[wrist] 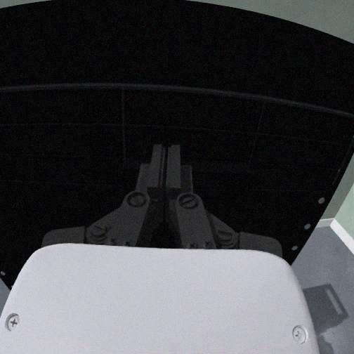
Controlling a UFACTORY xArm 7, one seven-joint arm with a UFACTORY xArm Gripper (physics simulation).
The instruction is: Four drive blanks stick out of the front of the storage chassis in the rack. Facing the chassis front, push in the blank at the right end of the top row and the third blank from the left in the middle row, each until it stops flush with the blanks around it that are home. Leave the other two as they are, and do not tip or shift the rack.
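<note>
The storage chassis [190, 111] shows as a very dark front across the wrist view. Faint horizontal seams and two faint upright lines, one left of the middle and one right of it, divide it. My gripper [166, 162] is shut, with nothing between its fingers, and points at the chassis front near the middle of the view. It is too dark to tell if the fingertips touch the front. A slightly lighter low band shows just behind and right of the fingers. Which blanks stick out and which are flush cannot be told.
The rack's right edge [321, 200] has several round light spots down it. A green wall [345, 192] with a white skirting board and a grey floor [320, 260] show beyond it at the right. A dark shadow lies on the floor at the lower right.
</note>
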